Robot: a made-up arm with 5 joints.
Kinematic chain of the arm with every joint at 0, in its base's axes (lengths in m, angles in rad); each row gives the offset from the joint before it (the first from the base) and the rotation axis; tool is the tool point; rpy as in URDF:
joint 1: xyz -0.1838 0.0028 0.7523 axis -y
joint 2: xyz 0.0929 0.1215 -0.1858 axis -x
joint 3: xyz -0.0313 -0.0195 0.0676 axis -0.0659 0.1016 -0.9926
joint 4: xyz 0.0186 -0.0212 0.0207 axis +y
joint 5: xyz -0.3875 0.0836 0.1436 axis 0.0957 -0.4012 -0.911
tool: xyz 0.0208 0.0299 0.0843 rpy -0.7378 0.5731 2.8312
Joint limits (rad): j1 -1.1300..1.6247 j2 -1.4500..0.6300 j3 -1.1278..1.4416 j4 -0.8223..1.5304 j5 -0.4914..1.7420
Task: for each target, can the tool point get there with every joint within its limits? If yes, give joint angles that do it. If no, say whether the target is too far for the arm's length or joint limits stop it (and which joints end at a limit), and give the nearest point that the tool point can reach.
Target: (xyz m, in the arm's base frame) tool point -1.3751 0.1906 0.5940
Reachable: no: too far | nearest point -0.7798 0.1059 0.6731 | short by 0.606 m
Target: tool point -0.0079 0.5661 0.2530
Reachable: no: joint limits stop it (at a limit: joint 2, joint 3, joint 5) | nearest point -0.0391 0.4774 0.3416 | short by 0.129 m
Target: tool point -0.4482 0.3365 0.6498
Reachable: yes | joints 0.6151 0.3222 0.1385 -0.0326 0.0765
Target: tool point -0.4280 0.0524 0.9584
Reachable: yes | joints 0.3901 0.0850 -0.7605 0.5413 0.3423
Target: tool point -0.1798 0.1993 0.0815
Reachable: no: joint limits stop it (at a limit: joint 2, joint 3, joint 5) | nearest point -0.1803 0.1742 0.1659 | short by 0.088 m
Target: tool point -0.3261 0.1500 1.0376
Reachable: yes | joints -0.8729 -0.5777 0.2620 -0.3106 0.5638
